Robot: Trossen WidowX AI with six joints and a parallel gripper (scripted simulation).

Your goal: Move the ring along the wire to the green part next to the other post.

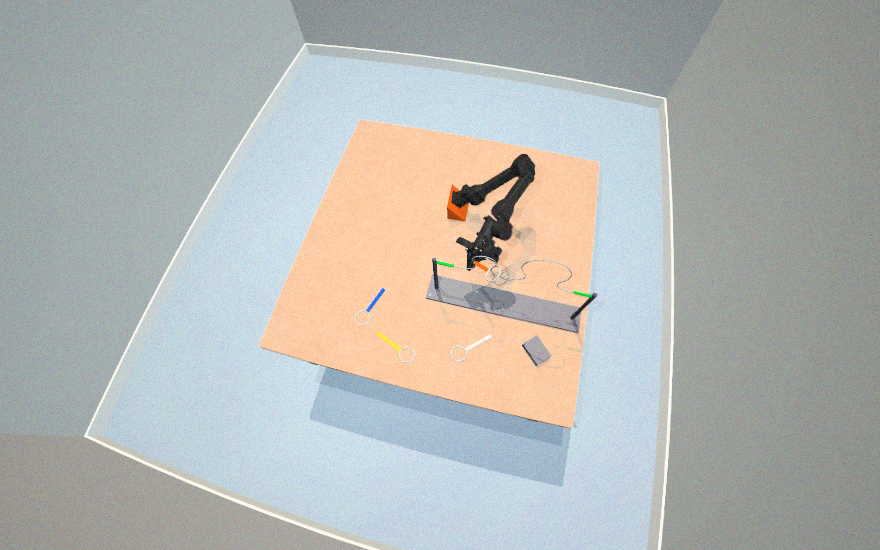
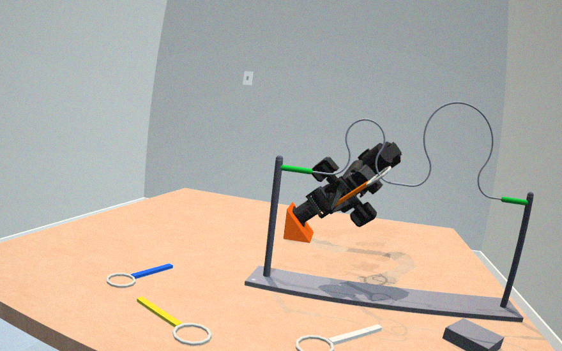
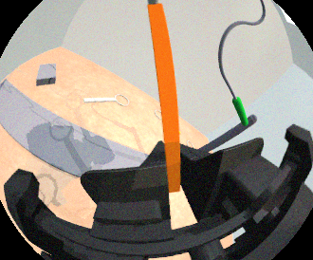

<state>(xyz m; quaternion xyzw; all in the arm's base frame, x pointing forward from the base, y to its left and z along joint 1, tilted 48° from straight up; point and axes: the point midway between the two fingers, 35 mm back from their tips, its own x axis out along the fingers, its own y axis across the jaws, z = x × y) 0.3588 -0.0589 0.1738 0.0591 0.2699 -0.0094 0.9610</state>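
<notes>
Right now my gripper tip is 2 cm short of the orange-handled ring, 6 cm to the right of it and 7 cm below it. The rest, counted from my gripper tip: yellow-handled ring 29 cm ahead, 25 cm to the right, 17 cm below; then grey block 25 cm ahead, 30 cm to the left, 16 cm below; then white-handled ring 26 cm ahead, 3 cm to the left, 17 cm below.
</notes>
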